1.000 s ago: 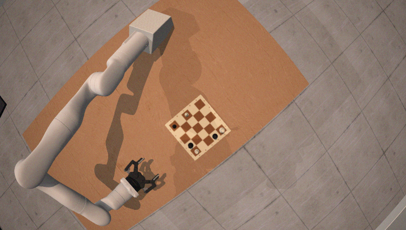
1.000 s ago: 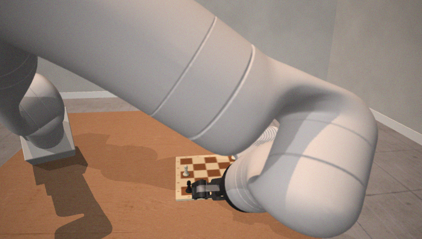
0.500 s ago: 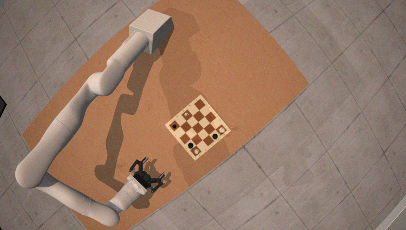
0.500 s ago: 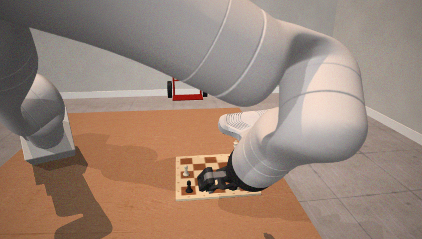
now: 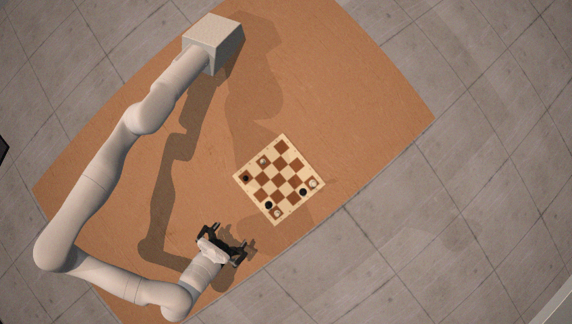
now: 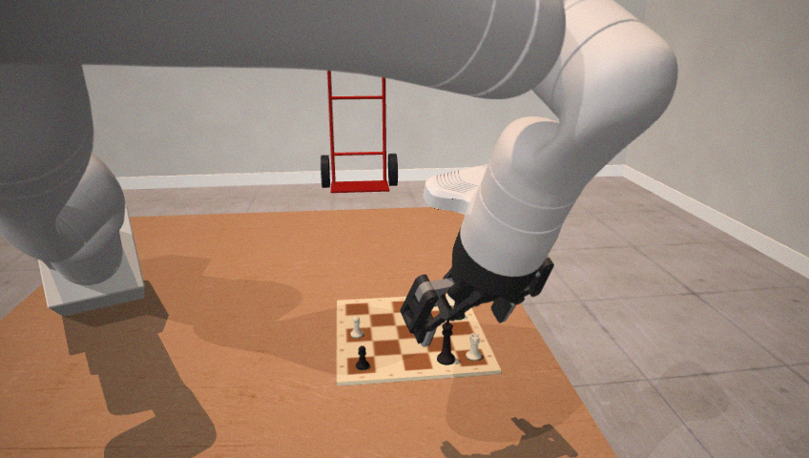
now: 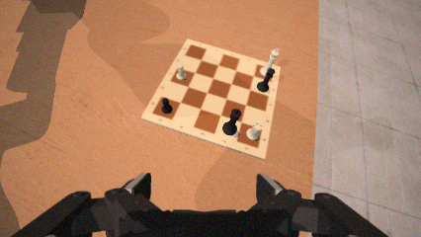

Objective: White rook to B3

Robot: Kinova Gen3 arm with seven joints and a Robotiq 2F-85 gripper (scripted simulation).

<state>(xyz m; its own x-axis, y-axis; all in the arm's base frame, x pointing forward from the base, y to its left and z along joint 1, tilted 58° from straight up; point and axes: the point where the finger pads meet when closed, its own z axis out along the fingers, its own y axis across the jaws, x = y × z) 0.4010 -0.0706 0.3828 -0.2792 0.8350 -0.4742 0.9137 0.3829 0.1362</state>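
Right now the white rook is 120 mm to the left of my hand, 120 mm below it and 80 mm ahead of it. From my hand the other things lie so: small chessboard (210 mm to the left, 140 mm below, 10 mm ahead); black pawn (140 mm to the left, 120 mm below, 70 mm behind); tall black piece (120 mm to the left, 100 mm below, 40 mm ahead).
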